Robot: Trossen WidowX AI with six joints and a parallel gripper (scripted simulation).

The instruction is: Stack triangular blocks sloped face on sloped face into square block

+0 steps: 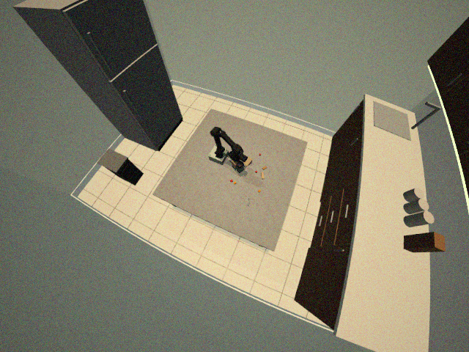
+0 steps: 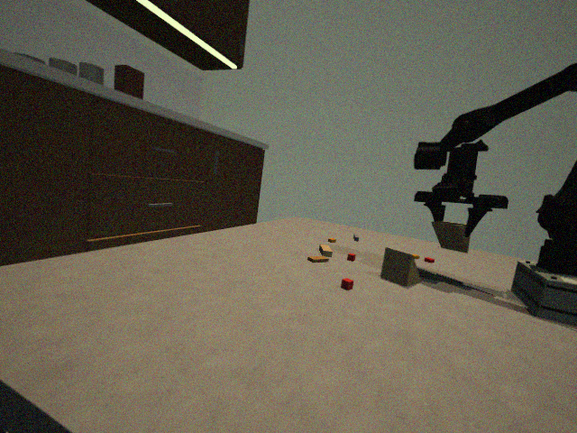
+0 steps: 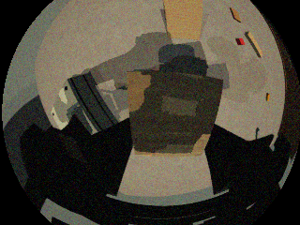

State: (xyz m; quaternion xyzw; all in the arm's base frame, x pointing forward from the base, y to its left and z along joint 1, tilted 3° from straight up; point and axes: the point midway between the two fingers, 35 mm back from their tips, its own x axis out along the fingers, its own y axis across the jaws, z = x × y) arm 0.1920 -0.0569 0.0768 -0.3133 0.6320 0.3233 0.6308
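The tan triangular block lies 110 mm ahead of my gripper tip, 120 mm to the left of it and 90 mm below it.
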